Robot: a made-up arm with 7 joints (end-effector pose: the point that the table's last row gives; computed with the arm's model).
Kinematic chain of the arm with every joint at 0, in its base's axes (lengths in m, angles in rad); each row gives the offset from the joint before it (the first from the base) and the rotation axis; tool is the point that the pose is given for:
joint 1: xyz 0 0 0.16 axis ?
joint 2: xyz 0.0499 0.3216 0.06 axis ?
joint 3: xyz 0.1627 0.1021 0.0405 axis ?
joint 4: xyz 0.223 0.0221 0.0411 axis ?
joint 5: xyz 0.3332 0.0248 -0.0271 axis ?
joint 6: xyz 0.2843 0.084 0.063 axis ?
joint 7: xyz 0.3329 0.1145 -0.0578 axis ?
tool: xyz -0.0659 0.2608 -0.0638
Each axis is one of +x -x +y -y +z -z.
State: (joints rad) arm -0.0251 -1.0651 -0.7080 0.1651 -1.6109 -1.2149 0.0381
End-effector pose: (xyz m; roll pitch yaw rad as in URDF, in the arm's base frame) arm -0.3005 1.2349 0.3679 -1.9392 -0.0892 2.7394
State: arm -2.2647 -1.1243 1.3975 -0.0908 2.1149 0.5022 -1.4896
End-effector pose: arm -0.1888 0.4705 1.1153 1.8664 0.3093 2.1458
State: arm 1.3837 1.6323 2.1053 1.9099 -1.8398 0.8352 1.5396
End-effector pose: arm -0.2235 -0.0982 0.4314 1.1508 0.5700 -0.5869
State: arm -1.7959 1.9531 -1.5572 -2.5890 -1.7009 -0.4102 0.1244
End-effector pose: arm -0.1057 0.2881 -0.2997 0.9630 1.2554 -0.1771
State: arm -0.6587 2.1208 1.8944 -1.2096 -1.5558 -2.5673 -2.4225
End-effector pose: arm 0.8141 0.8213 0.2014 -2.2213 0.4643 -3.0312
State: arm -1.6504 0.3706 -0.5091 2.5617 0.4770 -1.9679 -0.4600
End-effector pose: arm -0.6991 0.5255 1.3241 -2.9053 -0.8438 -2.8898
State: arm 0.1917 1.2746 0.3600 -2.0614 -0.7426 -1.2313 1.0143
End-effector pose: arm -0.1728 -0.6073 -0.2433 2.6551 0.0405 -1.4198
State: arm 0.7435 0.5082 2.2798 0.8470 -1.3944 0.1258 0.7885
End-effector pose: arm 0.2401 0.5602 -0.5881 -3.1029 0.4068 1.2072
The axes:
joint 1: +y
joint 2: -z
joint 3: +y
joint 4: +x
joint 5: -z
joint 6: +x
joint 7: +y

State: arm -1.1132 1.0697 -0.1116 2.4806 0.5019 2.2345 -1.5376
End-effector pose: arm 0.5988 -0.7830 0.7790 -2.3766 -0.6305 1.2226
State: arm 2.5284 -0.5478 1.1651 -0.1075 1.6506 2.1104 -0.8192
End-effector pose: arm -0.9209 0.4135 -0.2788 -1.2894 0.3492 -1.1443
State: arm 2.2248 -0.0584 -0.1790 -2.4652 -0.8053 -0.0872 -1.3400
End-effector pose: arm -0.7113 -0.2170 -0.5475 0.9745 -0.3509 2.6457
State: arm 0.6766 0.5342 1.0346 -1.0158 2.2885 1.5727 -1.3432
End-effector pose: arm 0.9178 -0.0523 -0.2476 -2.6324 -0.8975 1.7146
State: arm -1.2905 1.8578 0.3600 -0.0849 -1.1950 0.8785 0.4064
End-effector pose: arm -0.0116 -0.4940 0.8413 1.6427 -0.9176 -0.3394
